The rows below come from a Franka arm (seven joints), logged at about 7 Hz.
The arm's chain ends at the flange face. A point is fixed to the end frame.
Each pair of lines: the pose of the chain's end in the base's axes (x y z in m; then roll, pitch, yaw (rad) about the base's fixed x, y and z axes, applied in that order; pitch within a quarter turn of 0, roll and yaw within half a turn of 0), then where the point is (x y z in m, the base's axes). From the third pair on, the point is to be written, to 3 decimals.
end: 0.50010, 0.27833, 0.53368, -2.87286, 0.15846, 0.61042
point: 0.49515 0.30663 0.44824
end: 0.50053, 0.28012, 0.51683, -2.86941, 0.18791, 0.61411
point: 0.49327 0.30719 0.43116
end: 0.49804, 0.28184, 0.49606, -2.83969, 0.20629, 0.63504
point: 0.488 0.310 0.411
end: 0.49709, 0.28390, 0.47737, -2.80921, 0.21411, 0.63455
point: 0.485 0.314 0.393
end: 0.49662, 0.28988, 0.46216, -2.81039, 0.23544, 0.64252
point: 0.483 0.318 0.378
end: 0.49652, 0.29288, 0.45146, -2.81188, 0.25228, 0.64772
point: 0.481 0.320 0.367
